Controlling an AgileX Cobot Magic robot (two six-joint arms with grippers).
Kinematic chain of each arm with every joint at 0, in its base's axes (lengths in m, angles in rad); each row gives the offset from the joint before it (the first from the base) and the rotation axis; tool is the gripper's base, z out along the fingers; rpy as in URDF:
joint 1: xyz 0 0 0.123 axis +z
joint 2: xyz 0 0 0 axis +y
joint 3: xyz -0.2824 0 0.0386 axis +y
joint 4: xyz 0.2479 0 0.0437 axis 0.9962 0 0.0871
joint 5: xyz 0 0 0 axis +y
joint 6: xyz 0.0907 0 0.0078 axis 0.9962 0 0.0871
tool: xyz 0 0 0 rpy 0 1.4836 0
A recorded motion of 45 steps. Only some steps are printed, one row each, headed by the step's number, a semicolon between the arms.
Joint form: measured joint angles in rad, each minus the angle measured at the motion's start. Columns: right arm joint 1, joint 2, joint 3, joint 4, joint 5, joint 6; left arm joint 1, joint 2, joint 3, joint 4, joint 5, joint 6.
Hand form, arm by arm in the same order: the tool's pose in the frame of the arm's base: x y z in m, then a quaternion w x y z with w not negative. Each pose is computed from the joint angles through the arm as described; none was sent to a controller.
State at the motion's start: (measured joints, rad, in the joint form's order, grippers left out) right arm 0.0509 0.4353 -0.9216 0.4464 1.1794 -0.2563; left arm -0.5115 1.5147 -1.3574 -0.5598 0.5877 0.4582
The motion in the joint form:
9: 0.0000 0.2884 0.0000 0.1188 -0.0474 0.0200; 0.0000 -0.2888 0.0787 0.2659 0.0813 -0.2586
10: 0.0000 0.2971 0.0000 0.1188 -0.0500 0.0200; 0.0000 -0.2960 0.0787 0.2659 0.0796 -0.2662
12: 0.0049 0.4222 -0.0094 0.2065 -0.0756 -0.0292; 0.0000 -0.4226 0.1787 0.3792 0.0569 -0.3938
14: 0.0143 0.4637 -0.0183 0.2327 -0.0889 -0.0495; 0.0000 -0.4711 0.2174 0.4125 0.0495 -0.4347
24: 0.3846 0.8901 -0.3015 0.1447 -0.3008 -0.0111; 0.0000 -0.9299 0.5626 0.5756 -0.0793 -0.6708
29: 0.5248 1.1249 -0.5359 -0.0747 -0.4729 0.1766; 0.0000 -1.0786 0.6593 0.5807 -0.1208 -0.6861
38: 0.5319 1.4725 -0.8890 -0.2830 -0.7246 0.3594; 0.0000 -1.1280 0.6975 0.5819 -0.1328 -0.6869
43: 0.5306 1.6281 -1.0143 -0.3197 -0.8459 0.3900; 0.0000 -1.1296 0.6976 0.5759 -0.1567 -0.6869
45: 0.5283 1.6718 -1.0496 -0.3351 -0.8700 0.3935; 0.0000 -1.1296 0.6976 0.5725 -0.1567 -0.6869
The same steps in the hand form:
9: 0.1026 0.0495 0.3745 0.36433 -0.10734 0.89193 0.24536; 0.2224 -0.1437 0.4149 0.46521 0.24766 0.82331 -0.21074
10: 0.1050 0.0495 0.3737 0.36159 -0.10593 0.89318 0.24549; 0.2207 -0.1426 0.4169 0.46814 0.24412 0.82205 -0.21326
12: 0.1361 0.0571 0.3664 0.32681 -0.10479 0.89614 0.28133; 0.1943 -0.1203 0.4159 0.48901 0.20936 0.82350 -0.19719
14: 0.1464 0.0604 0.3649 0.31974 -0.10858 0.89494 0.29165; 0.1840 -0.1124 0.4144 0.49636 0.19754 0.82275 -0.19413
24: 0.2347 0.1523 0.3653 0.29366 -0.21594 0.88191 0.29895; 0.0947 -0.0523 0.3863 0.59046 0.11871 0.76857 -0.21580
29: 0.2861 0.2113 0.3676 0.35126 -0.21376 0.87326 0.26141; 0.0692 -0.0378 0.3729 0.62289 0.10944 0.73939 -0.23096
38: 0.3822 0.2598 0.3558 0.46980 -0.15917 0.83418 0.24103; 0.0619 -0.0338 0.3655 0.63103 0.10828 0.73172 -0.23381
43: 0.4189 0.2798 0.3323 0.50891 -0.14627 0.81233 0.24442; 0.0616 -0.0339 0.3678 0.63874 0.10605 0.72336 -0.23983
45: 0.4287 0.2841 0.3239 0.51741 -0.14679 0.80794 0.24079; 0.0616 -0.0340 0.3678 0.63818 0.10542 0.72346 -0.24130

